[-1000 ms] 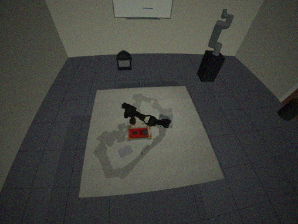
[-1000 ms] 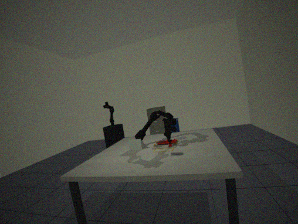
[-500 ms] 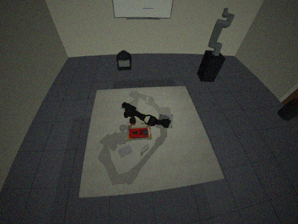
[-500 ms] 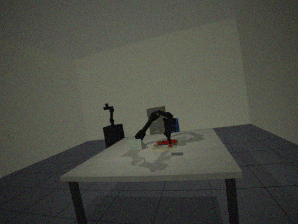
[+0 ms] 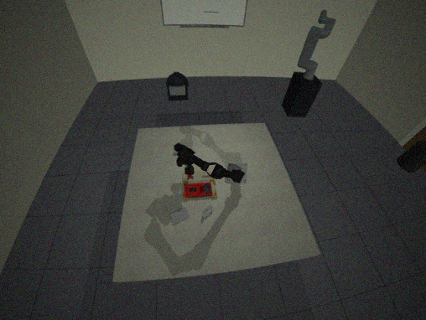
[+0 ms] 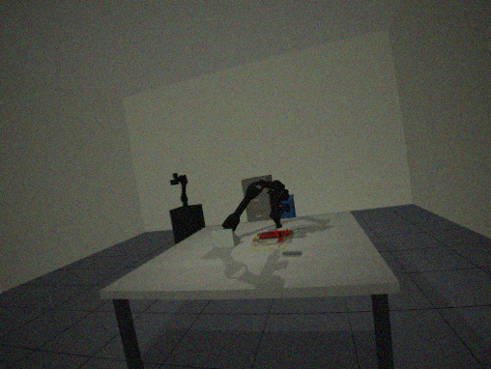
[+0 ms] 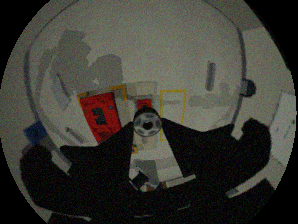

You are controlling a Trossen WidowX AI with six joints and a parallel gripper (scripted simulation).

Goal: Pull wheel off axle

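Now: the upright axle 7 cm below my gripper tip. Also, from my gripper tip: thin grey piece 10 cm ahead, 24 cm to the right, 9 cm below; then grey wheel right at my gripper tip.
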